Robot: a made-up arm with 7 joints. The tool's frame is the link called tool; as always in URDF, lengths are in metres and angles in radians. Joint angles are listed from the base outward.
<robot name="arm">
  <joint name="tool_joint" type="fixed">
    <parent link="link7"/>
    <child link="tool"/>
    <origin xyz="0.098 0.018 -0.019" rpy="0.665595 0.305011 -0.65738"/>
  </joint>
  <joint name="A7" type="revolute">
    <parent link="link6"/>
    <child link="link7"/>
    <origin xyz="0.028 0.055 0.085" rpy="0 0 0"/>
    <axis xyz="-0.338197 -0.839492 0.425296"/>
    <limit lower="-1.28" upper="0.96"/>
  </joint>
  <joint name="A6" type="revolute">
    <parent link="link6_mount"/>
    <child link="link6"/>
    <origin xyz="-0.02 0.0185 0.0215" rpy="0 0 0"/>
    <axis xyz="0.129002 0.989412 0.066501"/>
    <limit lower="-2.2" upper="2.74"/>
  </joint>
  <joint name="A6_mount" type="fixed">
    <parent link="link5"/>
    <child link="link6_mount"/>
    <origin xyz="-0.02 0.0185 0.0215" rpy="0 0 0"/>
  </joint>
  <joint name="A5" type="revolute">
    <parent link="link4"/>
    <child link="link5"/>
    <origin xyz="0.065 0.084 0.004" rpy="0 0 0"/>
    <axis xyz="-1 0 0"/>
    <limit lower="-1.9" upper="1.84"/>
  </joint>
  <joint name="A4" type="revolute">
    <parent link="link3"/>
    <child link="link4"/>
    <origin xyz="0.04 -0.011 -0.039" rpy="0 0 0"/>
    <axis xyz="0 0 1"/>
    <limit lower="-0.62" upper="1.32"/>
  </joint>
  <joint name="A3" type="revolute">
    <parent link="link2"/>
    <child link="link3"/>
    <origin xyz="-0.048 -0.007 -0.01" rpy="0 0 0"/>
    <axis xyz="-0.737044 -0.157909 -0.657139"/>
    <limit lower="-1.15" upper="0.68"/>
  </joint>
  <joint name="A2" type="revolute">
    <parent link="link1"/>
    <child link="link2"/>
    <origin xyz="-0.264 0.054 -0.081" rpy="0 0 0"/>
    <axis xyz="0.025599 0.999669 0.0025"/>
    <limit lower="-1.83" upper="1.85"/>
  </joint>
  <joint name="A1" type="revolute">
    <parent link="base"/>
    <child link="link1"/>
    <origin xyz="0.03 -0.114 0.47" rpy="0 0 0"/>
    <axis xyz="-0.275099 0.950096 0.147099"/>
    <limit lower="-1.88" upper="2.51"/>
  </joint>
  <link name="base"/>
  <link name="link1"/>
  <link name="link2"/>
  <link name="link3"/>
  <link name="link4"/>
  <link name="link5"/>
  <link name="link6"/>
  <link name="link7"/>
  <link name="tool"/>
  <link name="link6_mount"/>
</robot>
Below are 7 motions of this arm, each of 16 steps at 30 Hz.
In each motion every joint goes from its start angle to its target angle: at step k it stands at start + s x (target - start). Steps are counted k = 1, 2, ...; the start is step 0. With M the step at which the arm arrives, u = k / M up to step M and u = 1 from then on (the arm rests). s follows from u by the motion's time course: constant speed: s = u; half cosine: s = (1 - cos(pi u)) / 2; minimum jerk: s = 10 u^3 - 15 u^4 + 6 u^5.
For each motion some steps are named. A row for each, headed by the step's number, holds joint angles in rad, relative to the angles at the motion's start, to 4 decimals.
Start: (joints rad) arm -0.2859 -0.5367 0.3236 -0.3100 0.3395 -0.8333 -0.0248
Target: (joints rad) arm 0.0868 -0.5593 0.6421 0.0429 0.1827 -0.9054 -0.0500
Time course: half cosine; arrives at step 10
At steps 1, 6, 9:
1: 0.0091 -0.0006 0.0078 0.0086 -0.0038 -0.0018 -0.0006
6: 0.2439 -0.0148 0.2085 0.2310 -0.1026 -0.0472 -0.0165
9: 0.3636 -0.0220 0.3107 0.3443 -0.1530 -0.0703 -0.0246

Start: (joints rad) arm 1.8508 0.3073 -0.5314 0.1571 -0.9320 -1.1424 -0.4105
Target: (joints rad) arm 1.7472 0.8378 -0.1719 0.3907 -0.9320 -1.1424 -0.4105
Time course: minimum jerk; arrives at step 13
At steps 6, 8, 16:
6: -0.0444 0.2271 0.1539 0.1000 0.0000 0.0000 0.0000
8: -0.0734 0.3760 0.2548 0.1656 0.0000 0.0000 0.0000
16: -0.1036 0.5305 0.3595 0.2336 0.0000 0.0000 0.0000

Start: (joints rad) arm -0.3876 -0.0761 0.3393 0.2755 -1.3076 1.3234 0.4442
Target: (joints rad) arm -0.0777 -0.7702 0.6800 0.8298 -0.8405 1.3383 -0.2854
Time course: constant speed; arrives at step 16
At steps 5, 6, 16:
5: 0.0968 -0.2169 0.1065 0.1732 0.1460 0.0047 -0.2280
6: 0.1162 -0.2603 0.1278 0.2079 0.1752 0.0056 -0.2736
16: 0.3099 -0.6941 0.3407 0.5543 0.4671 0.0149 -0.7296

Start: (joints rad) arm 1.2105 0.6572 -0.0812 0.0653 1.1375 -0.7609 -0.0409
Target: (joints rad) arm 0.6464 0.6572 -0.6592 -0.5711 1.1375 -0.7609 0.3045
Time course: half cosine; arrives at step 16
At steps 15, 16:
15: -0.5587 0.0000 -0.5724 -0.6303 0.0000 0.0000 0.3421
16: -0.5641 0.0000 -0.5780 -0.6364 0.0000 0.0000 0.3454

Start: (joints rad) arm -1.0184 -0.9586 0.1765 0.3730 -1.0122 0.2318 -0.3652
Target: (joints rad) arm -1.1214 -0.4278 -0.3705 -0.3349 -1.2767 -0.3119 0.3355
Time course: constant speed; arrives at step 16
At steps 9, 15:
9: -0.0579 0.2986 -0.3077 -0.3982 -0.1488 -0.3058 0.3941
15: -0.0966 0.4976 -0.5128 -0.6637 -0.2480 -0.5097 0.6569

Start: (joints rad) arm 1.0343 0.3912 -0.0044 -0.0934 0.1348 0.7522 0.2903
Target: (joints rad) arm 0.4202 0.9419 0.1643 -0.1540 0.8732 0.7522 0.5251
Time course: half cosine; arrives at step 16
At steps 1, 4, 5, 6, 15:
1: -0.0059 0.0053 0.0016 -0.0006 0.0071 0.0000 0.0023
4: -0.0899 0.0806 0.0247 -0.0089 0.1081 0.0000 0.0344
5: -0.1365 0.1224 0.0375 -0.0135 0.1641 0.0000 0.0522
6: -0.1895 0.1700 0.0521 -0.0187 0.2279 0.0000 0.0725
15: -0.6082 0.5454 0.1671 -0.0600 0.7313 0.0000 0.2325

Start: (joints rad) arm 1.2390 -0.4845 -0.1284 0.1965 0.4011 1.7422 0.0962
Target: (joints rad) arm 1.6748 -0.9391 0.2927 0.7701 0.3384 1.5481 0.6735
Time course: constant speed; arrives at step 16
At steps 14, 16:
14: 0.3813 -0.3978 0.3685 0.5019 -0.0549 -0.1698 0.5051
16: 0.4358 -0.4546 0.4211 0.5736 -0.0627 -0.1941 0.5773

